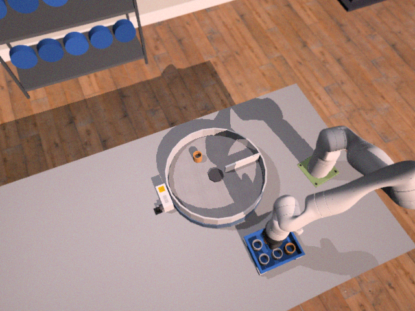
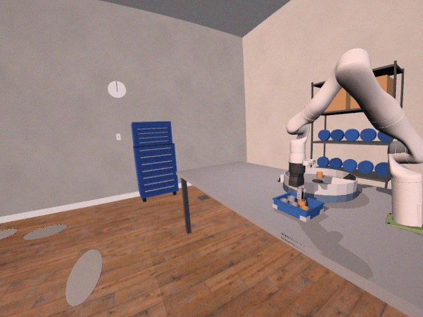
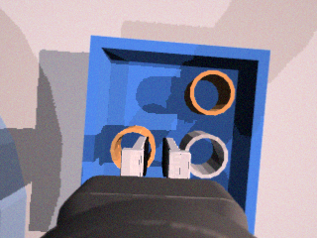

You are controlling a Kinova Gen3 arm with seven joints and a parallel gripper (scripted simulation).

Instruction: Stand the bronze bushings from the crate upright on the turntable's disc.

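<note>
Now: the blue crate 50 mm below my hand and 10 mm to the left of it. From my hand the other things lie so: turntable disc: 340 mm to the right, 100 mm ahead, 20 mm below.
</note>
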